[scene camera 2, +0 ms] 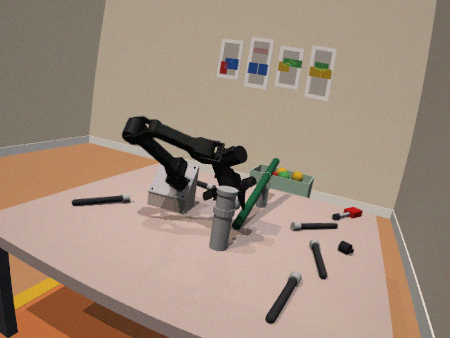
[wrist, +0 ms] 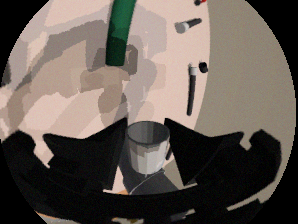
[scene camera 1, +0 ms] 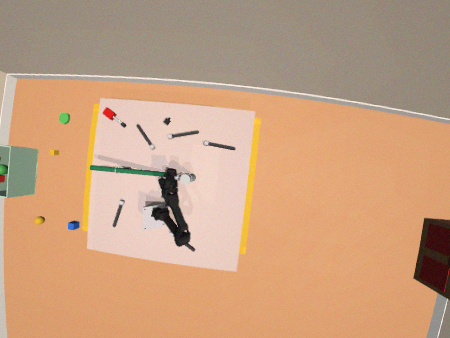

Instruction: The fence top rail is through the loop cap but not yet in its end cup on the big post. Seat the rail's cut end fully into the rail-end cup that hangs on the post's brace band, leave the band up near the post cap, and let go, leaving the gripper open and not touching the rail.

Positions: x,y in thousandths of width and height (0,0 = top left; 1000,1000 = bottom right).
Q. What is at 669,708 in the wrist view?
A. The gripper.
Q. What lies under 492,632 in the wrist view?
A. A pale cup.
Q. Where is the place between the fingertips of the gripper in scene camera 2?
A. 528,626
